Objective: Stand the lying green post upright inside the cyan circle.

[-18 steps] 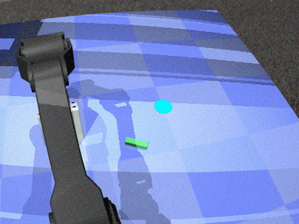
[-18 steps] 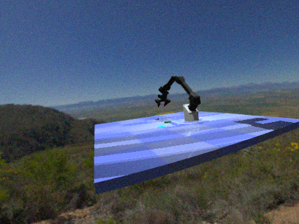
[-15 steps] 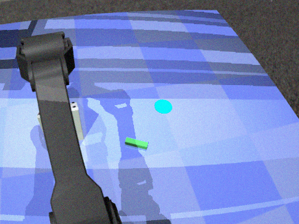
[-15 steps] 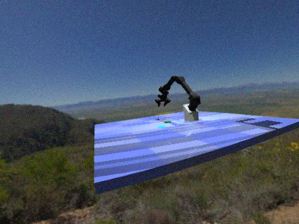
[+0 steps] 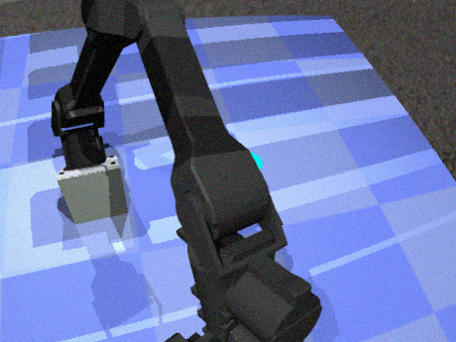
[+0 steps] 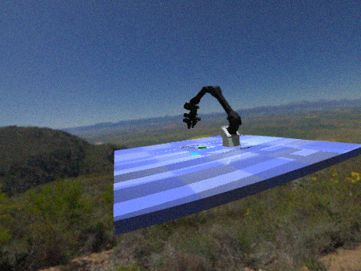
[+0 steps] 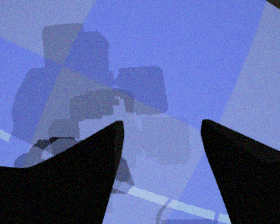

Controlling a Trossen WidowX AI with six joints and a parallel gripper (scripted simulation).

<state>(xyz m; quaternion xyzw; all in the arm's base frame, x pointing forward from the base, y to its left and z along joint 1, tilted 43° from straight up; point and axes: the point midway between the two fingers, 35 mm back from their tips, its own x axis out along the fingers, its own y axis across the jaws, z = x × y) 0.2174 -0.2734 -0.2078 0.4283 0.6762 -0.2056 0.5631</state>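
My gripper tip is 29 cm to the right of the green post, 13 cm above it and 1 cm short of it. Round my gripper tip: cyan circle (43 cm to the left, 14 cm below, 11 cm ahead).
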